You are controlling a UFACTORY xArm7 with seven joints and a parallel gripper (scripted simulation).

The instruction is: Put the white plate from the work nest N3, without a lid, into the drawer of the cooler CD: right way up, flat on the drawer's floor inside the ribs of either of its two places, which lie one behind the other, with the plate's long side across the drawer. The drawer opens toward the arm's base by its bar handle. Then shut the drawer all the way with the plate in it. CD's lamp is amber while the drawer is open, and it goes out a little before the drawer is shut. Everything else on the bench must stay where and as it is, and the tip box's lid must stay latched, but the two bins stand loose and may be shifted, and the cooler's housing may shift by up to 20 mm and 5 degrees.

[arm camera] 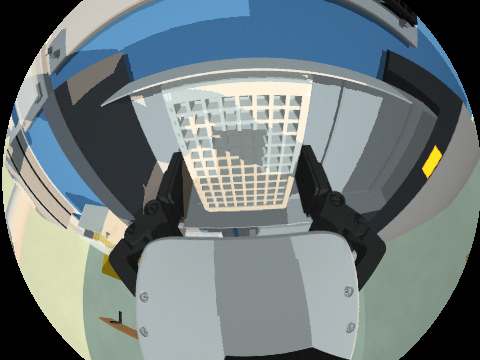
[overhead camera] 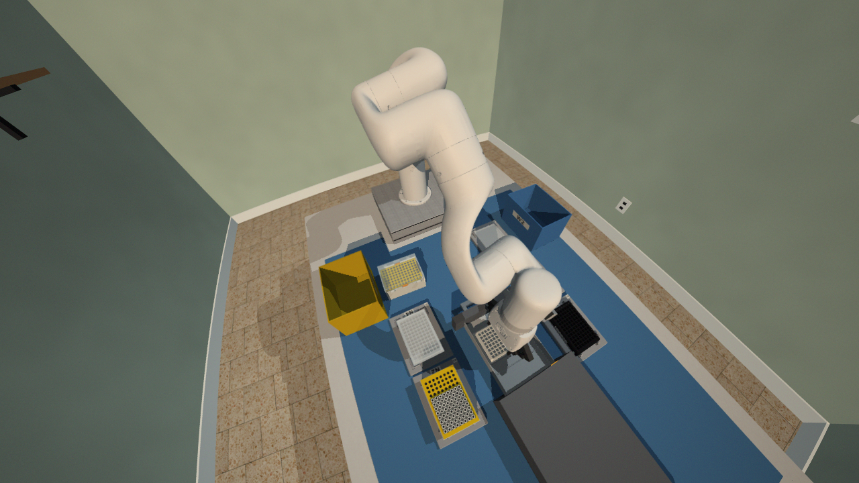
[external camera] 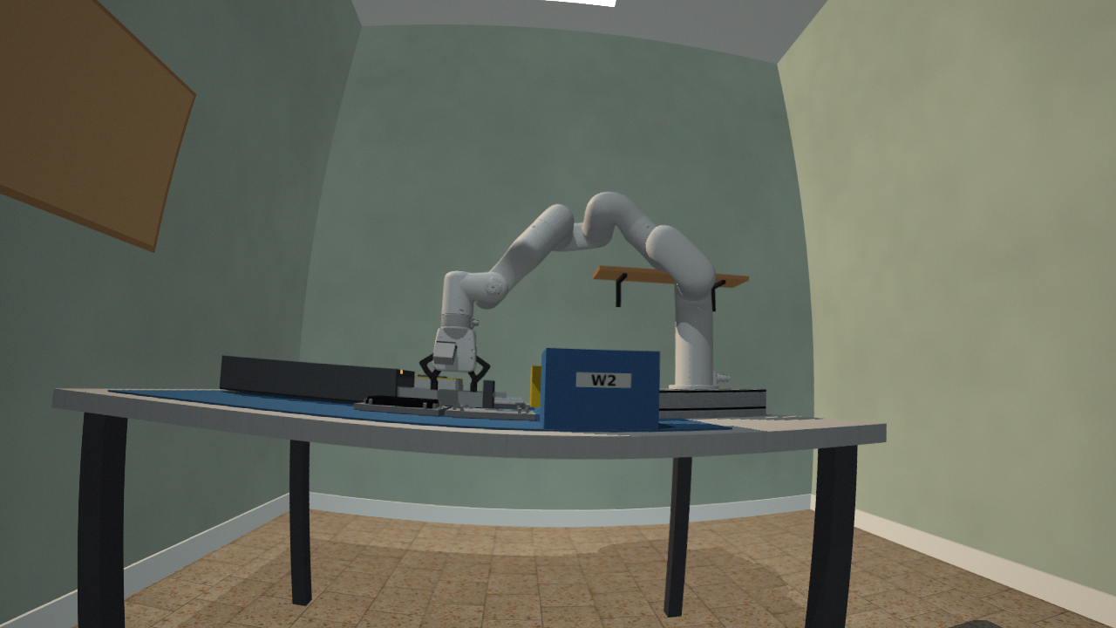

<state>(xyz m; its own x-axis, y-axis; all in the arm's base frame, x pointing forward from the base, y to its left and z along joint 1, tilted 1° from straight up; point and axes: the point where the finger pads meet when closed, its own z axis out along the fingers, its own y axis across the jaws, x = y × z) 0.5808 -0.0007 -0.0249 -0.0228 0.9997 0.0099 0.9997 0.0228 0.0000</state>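
The cooler drawer lies 4 cm ahead of my hand and 1 cm below it. The rest, counted from my hand: black plate (7 cm ahead, 19 cm to the left, 2 cm below); then cooler CD (18 cm ahead); then yellow tube rack (6 cm ahead, 20 cm to the right, 2 cm above).
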